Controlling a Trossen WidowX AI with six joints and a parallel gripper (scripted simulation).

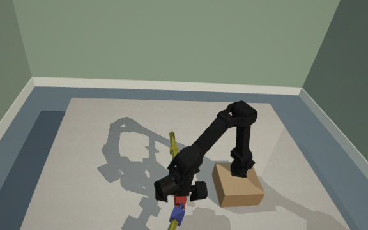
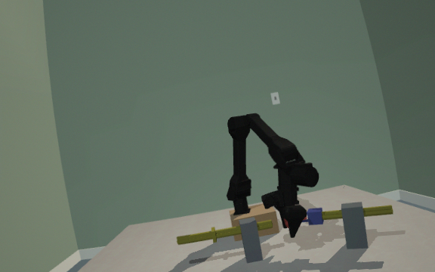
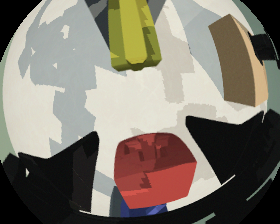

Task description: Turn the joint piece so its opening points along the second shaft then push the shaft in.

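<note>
My gripper tip is now 4 cm below the red square joint piece and 2 cm to the right of it.
</note>
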